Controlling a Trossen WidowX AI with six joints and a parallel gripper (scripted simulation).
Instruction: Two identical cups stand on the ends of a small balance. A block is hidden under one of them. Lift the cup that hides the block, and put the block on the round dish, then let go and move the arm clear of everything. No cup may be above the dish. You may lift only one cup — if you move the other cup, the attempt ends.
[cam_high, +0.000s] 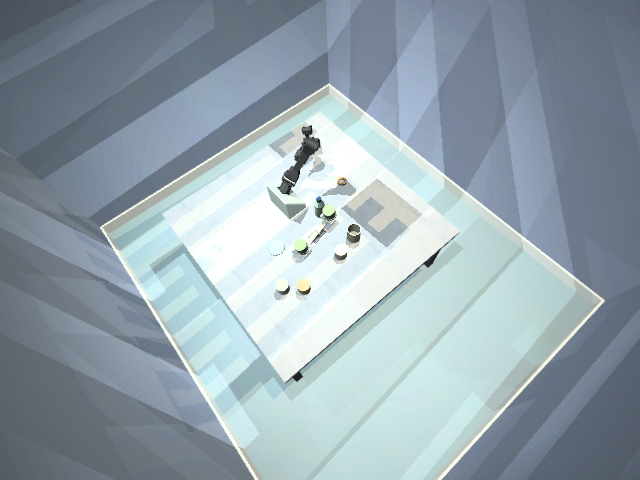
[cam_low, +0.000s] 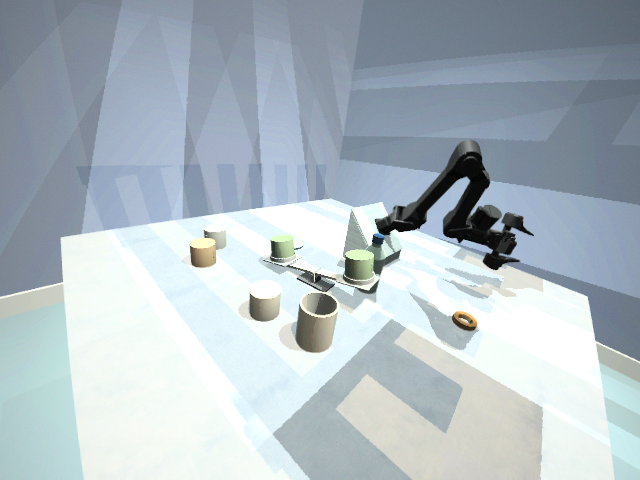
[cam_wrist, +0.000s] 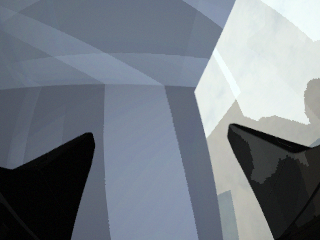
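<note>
Now: gripper tip 610 mm short of the grey block, 490 mm to the left of it and 110 mm above it. Also, from my gripper tip: orange ring 350 mm ahead, 20 mm to the right, 150 mm below; blue-capped bottle 460 mm ahead, 260 mm to the right, 40 mm below; beige cup 710 mm ahead, 200 mm to the right, 110 mm below.
</note>
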